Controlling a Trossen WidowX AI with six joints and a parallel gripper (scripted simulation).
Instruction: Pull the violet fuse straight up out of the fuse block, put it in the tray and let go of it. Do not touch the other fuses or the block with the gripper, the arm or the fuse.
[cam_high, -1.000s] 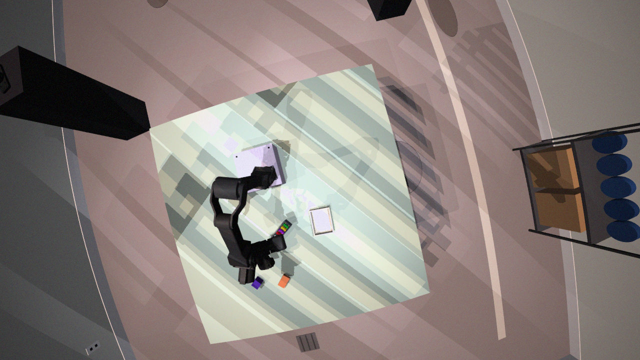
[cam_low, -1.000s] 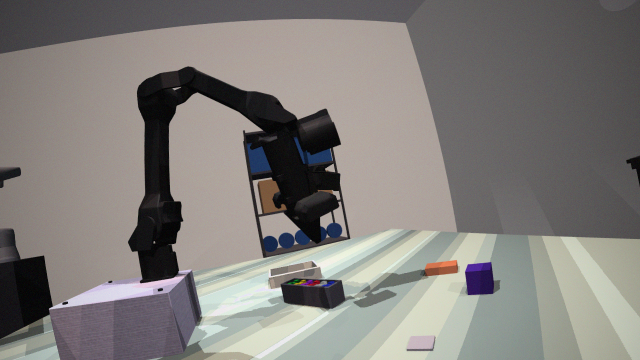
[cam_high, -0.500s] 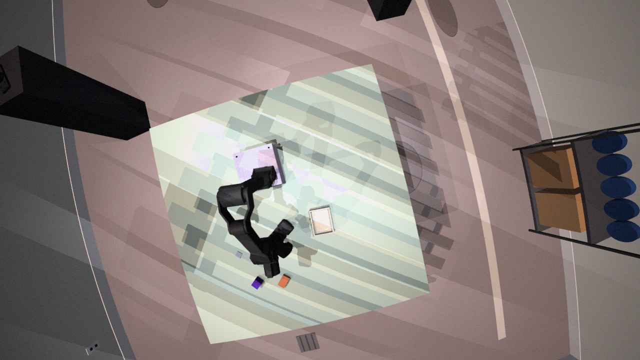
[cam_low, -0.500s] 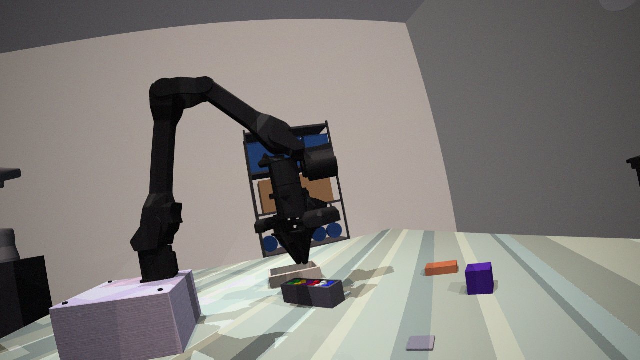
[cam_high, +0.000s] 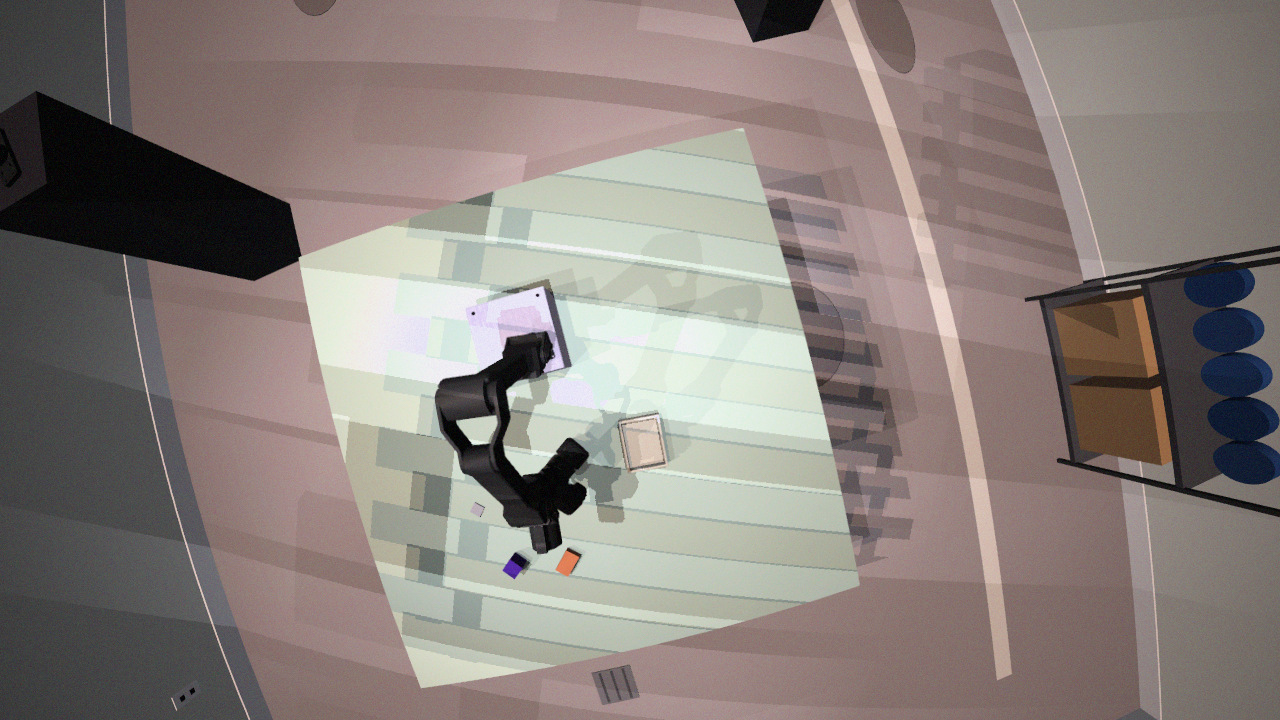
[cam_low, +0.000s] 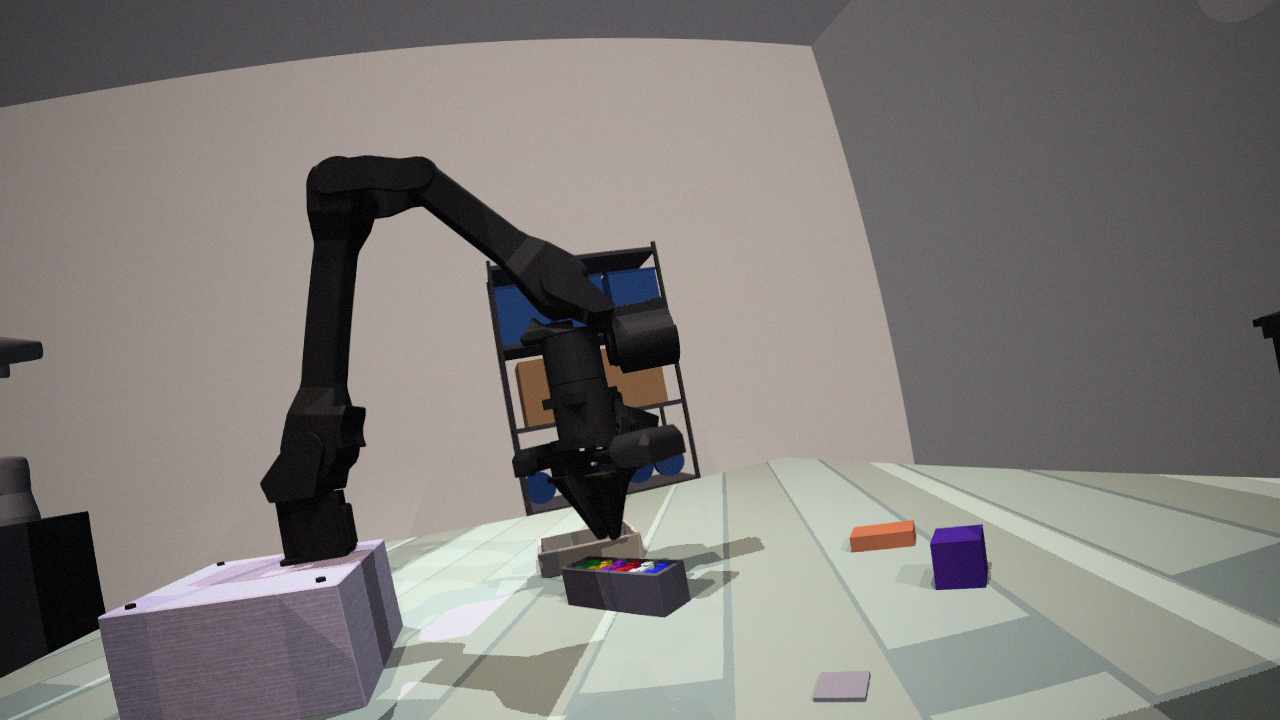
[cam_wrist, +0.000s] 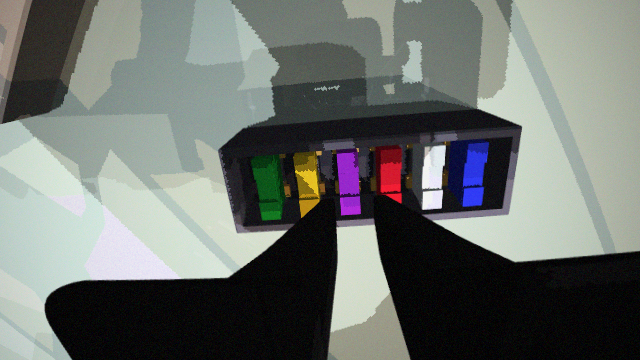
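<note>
Right now my gripper tip is 40 mm above the violet fuse. From my gripper tip the other things lie so: white fuse 40 mm below, 30 mm to the right, 20 mm ahead; yellow fuse 40 mm below, 10 mm to the left, 10 mm behind; red fuse 40 mm below, 20 mm to the right, 10 mm ahead.
</note>
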